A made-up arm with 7 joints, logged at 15 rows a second.
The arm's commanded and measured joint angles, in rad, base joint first. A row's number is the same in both.
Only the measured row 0 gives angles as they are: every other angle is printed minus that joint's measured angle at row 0.
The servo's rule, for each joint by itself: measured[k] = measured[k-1] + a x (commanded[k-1-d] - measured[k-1]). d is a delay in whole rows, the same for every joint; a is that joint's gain. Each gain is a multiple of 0.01, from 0.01 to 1. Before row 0 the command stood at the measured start. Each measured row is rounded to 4 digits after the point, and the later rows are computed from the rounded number. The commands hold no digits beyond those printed.
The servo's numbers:
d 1
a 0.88 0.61 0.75 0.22 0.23 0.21 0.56
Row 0, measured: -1.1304 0.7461 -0.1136 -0.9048 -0.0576 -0.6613 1.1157
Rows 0 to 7, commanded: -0.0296 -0.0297 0.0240 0.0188 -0.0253 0.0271 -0.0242; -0.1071 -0.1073 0.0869 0.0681 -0.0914 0.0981 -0.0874; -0.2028 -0.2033 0.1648 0.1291 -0.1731 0.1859 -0.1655; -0.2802 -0.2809 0.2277 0.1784 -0.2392 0.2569 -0.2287; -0.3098 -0.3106 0.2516 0.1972 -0.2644 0.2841 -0.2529; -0.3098 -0.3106 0.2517 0.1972 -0.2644 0.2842 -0.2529; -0.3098 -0.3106 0.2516 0.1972 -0.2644 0.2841 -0.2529; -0.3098 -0.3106 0.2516 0.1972 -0.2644 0.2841 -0.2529
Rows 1 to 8, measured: 0.0000 0.0000 0.0000 0.0000 0.0000 0.0000 0.0000; -0.0260 -0.0181 0.0180 0.0041 -0.0058 0.0057 -0.0136; -0.0974 -0.0725 0.0697 0.0182 -0.0255 0.0251 -0.0549; -0.1902 -0.1523 0.1410 0.0426 -0.0594 0.0589 -0.1168; -0.2694 -0.2307 0.2060 0.0725 -0.1008 0.1005 -0.1795; -0.3050 -0.2794 0.2402 0.0999 -0.1384 0.1391 -0.2206; -0.3092 -0.2984 0.2488 0.1213 -0.1674 0.1696 -0.2387; -0.3097 -0.3058 0.2509 0.1380 -0.1897 0.1936 -0.2467
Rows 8 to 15, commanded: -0.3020 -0.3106 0.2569 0.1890 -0.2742 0.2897 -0.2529; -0.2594 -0.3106 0.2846 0.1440 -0.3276 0.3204 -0.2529; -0.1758 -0.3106 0.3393 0.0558 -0.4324 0.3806 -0.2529; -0.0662 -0.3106 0.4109 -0.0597 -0.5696 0.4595 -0.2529; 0.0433 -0.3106 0.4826 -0.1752 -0.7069 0.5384 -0.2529; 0.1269 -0.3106 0.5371 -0.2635 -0.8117 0.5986 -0.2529; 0.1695 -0.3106 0.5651 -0.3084 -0.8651 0.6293 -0.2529; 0.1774 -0.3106 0.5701 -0.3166 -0.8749 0.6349 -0.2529
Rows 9 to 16, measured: -0.3098 -0.3087 0.2514 0.1510 -0.2069 0.2126 -0.2502; -0.3029 -0.3099 0.2555 0.1594 -0.2224 0.2288 -0.2517; -0.2646 -0.3103 0.2773 0.1560 -0.2466 0.2480 -0.2524; -0.1865 -0.3105 0.3238 0.1340 -0.2893 0.2758 -0.2527; -0.0806 -0.3106 0.3891 0.0914 -0.3538 0.3144 -0.2528; 0.0284 -0.3106 0.4592 0.0327 -0.4350 0.3614 -0.2529; 0.1151 -0.3106 0.5176 -0.0325 -0.5216 0.4112 -0.2529; 0.1630 -0.3106 0.5532 -0.0932 -0.6006 0.4570 -0.2529
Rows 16 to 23, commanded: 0.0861 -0.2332 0.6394 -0.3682 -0.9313 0.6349 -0.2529; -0.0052 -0.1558 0.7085 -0.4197 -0.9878 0.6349 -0.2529; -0.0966 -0.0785 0.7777 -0.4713 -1.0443 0.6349 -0.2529; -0.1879 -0.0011 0.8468 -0.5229 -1.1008 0.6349 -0.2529; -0.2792 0.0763 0.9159 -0.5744 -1.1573 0.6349 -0.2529; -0.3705 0.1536 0.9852 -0.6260 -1.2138 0.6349 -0.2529; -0.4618 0.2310 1.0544 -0.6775 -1.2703 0.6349 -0.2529; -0.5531 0.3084 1.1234 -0.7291 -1.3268 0.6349 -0.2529
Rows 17 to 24, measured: 0.1757 -0.3106 0.5659 -0.1423 -0.6637 0.4944 -0.2529; 0.0969 -0.2634 0.6210 -0.1920 -0.7252 0.5239 -0.2529; 0.0071 -0.1978 0.6866 -0.2421 -0.7856 0.5472 -0.2529; -0.0842 -0.1250 0.7549 -0.2925 -0.8451 0.5656 -0.2529; -0.1755 -0.0494 0.8238 -0.3432 -0.9039 0.5802 -0.2529; -0.2668 0.0273 0.8929 -0.3941 -0.9622 0.5917 -0.2529; -0.3581 0.1043 0.9621 -0.4451 -1.0201 0.6008 -0.2529; -0.4494 0.1816 1.0313 -0.4962 -1.0776 0.6080 -0.2529
